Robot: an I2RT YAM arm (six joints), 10 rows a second.
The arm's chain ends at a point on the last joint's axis. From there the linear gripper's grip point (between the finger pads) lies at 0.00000 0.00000 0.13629 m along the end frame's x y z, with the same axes.
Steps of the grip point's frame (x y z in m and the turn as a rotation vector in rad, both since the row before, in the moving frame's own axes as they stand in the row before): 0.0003, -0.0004, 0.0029, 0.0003, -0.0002, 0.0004; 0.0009, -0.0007, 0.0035, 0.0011, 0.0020, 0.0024; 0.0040, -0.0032, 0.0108, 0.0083, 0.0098, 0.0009; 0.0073, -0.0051, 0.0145, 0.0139, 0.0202, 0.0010; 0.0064, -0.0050, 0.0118, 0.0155, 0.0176, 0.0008; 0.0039, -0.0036, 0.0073, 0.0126, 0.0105, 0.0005; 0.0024, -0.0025, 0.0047, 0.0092, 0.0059, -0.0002
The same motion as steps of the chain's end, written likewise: 0.0003, -0.0004, 0.0029, 0.0003, -0.0002, 0.0004; 0.0006, -0.0006, 0.0035, 0.0011, 0.0020, 0.0024; 0.0027, -0.0021, 0.0108, 0.0083, 0.0098, 0.0009; 0.0045, -0.0032, 0.0145, 0.0139, 0.0202, 0.0010; 0.0040, -0.0029, 0.0118, 0.0155, 0.0176, 0.0008; 0.0025, -0.0019, 0.0073, 0.0126, 0.0105, 0.0005; 0.0016, -0.0012, 0.0047, 0.0092, 0.0059, -0.0002
